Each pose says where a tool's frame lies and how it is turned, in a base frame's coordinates. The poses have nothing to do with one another.
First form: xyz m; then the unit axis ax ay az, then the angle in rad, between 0 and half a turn.
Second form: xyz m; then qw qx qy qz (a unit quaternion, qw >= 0). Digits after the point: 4 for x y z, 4 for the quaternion.
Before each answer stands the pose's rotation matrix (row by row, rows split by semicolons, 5 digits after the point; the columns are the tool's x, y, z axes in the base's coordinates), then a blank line. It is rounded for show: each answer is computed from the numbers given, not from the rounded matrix.
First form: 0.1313, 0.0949, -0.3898, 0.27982, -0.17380, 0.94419, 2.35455
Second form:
-0.57237 -0.75170 0.32762; 0.58578 -0.65441 -0.47813; 0.57381 -0.08176 0.81490

0.1313, 0.0949, -0.3898, 0.3834, 0.2584, -0.1605, 0.8720
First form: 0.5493, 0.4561, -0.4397, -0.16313, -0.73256, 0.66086, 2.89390
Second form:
-0.91707 0.07334 -0.39192; 0.39738 0.08744 -0.91348; -0.03272 -0.99347 -0.10933

0.5493, 0.4561, -0.4397, 0.1235, -0.1619, -0.7270, 0.6558
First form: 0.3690, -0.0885, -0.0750, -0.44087, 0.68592, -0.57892, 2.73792
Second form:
-0.54651 -0.35310 0.75937; -0.80790 -0.01647 -0.58910; 0.22051 -0.93544 -0.27627

0.3690, -0.0885, -0.0750, 0.2005, -0.4319, 0.6720, -0.5672
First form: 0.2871, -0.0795, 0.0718, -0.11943, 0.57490, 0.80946, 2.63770
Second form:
-0.84896 -0.51963 0.09625; 0.26205 -0.25577 0.93054; -0.45892 0.81521 0.35330

0.2871, -0.0795, 0.0718, 0.2493, -0.1157, 0.5568, 0.7839
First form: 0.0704, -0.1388, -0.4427, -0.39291, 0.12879, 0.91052, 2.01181
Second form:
-0.20658 -0.89560 -0.39399; 0.75119 -0.40319 0.52263; -0.62692 -0.18799 0.75606

0.0704, -0.1388, -0.4427, 0.5353, -0.3319, 0.1088, 0.7691
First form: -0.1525, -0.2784, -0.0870, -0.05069, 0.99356, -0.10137, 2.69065
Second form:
-0.89515 -0.05151 0.44277; -0.13987 0.97559 -0.16927; -0.42324 -0.21346 -0.88051

-0.1525, -0.2784, -0.0870, 0.2236, -0.0494, 0.9684, -0.0988
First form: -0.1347, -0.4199, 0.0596, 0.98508, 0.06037, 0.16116, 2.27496
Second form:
0.95121 -0.02486 0.30754; 0.22080 -0.64139 -0.73475; 0.21552 0.76681 -0.60461

-0.1347, -0.4199, 0.0596, 0.4199, 0.8940, 0.0548, 0.1463
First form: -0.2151, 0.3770, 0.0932, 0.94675, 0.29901, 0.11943, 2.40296
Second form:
0.81968 0.41199 0.39799; 0.57281 -0.58388 -0.57531; -0.00464 0.69954 -0.71458

-0.2151, 0.3770, 0.0932, 0.3610, 0.8829, 0.2788, 0.1114
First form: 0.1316, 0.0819, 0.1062, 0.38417, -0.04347, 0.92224, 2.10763
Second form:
-0.28835 -0.81775 0.49813; 0.76727 -0.50856 -0.39072; 0.57284 0.26954 0.77408

0.1316, 0.0819, 0.1062, 0.4943, 0.3340, -0.0378, 0.8017
